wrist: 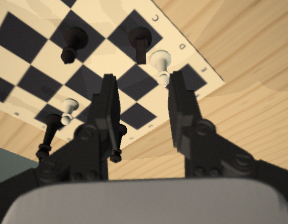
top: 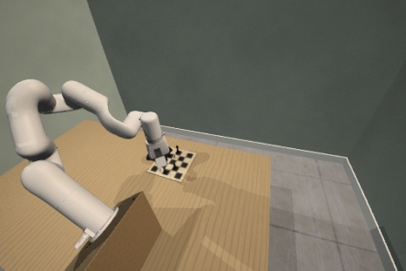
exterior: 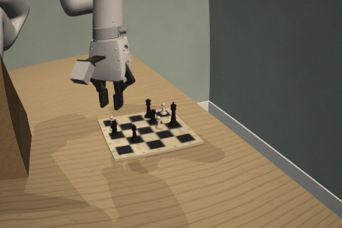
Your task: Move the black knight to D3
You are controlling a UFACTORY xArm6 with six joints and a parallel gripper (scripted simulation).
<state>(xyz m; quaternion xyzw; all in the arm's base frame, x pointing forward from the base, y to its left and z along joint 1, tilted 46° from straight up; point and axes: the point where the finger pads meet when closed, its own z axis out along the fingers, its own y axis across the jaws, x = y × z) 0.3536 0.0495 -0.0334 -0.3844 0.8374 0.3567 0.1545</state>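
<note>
My hand is 30 mm to the right of the white piece and 70 mm above it. Round my hand: black pawn (40 mm ahead, 40 mm to the right, 70 mm below); then chessboard (80 mm ahead, 100 mm below).
</note>
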